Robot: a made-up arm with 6 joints. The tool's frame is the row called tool. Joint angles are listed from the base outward. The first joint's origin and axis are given. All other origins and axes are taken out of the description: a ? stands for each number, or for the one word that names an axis. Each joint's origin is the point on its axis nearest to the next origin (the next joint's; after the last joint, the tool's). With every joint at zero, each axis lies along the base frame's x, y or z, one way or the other. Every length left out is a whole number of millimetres.
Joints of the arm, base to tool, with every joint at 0 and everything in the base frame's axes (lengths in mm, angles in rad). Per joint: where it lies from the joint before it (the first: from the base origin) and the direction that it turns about. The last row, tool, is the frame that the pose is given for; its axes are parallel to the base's.
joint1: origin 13 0 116 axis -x
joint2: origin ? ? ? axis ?
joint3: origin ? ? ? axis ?
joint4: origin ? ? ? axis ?
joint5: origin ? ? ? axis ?
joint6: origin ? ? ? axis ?
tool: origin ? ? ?
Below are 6 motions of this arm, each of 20 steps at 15 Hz.
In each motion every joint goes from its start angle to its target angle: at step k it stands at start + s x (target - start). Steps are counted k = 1, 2, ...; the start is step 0. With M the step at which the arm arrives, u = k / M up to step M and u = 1 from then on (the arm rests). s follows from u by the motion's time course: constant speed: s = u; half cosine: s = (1 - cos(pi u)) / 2; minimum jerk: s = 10 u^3 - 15 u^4 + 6 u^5.
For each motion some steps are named. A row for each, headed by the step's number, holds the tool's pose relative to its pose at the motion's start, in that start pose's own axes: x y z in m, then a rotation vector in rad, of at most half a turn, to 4 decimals.
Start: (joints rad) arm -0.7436 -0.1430 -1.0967 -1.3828 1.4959 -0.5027
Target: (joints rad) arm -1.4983 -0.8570 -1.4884 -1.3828 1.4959 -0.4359
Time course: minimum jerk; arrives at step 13
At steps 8, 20:
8: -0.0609 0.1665 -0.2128 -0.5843 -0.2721 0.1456
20: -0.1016 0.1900 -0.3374 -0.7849 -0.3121 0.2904

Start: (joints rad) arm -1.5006 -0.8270 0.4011 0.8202 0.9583 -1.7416
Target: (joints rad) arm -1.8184 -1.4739 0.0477 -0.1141 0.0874 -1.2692
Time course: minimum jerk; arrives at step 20
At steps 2, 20:
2: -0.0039 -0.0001 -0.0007 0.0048 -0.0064 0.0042
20: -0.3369 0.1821 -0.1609 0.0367 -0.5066 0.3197

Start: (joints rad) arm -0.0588 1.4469 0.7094 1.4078 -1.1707 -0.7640
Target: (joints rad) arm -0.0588 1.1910 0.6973 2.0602 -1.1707 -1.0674
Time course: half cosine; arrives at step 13
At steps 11, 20:
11: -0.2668 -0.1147 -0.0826 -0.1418 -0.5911 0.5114
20: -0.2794 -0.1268 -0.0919 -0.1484 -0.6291 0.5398

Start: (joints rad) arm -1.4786 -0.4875 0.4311 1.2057 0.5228 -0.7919
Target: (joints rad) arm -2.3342 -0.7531 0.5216 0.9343 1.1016 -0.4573
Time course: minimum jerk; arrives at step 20
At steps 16, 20:
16: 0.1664 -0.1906 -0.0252 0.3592 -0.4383 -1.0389
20: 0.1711 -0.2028 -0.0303 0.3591 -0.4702 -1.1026

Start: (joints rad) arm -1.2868 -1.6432 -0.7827 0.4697 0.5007 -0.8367
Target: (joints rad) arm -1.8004 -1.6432 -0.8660 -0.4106 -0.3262 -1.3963
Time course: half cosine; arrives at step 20
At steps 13, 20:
13: -0.0146 0.0907 -0.2938 -1.1075 0.4485 0.3908
20: -0.0246 0.0636 -0.3774 -1.4748 0.7165 0.5599

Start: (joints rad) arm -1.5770 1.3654 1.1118 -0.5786 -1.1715 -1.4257
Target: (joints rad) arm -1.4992 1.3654 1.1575 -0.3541 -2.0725 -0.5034
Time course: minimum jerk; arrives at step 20
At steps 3, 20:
3: -0.0051 -0.0028 0.0027 0.0294 -0.0002 0.0258
20: -0.1046 -0.1587 0.0367 0.9548 0.3591 0.9417

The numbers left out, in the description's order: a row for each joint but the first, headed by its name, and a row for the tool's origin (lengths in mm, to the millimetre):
joint2: xyz 0 -121 113, axis +y
joint3: xyz -381 0 25, axis -z
joint4: xyz 137 76 0, axis +x
joint5: xyz 0 285 -52, axis -y
joint6: xyz -22 0 -68, axis +x
tool: xyz 0 75 55

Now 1 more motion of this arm.
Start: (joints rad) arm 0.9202 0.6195 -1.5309 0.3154 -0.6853 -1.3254
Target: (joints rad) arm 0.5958 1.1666 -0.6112 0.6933 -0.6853 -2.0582
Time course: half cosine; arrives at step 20
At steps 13, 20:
13: -0.1949 -0.3588 -0.0082 0.2903 -0.0965 -0.2174
20: -0.2651 -0.4666 -0.0924 0.3925 -0.0912 -0.2455

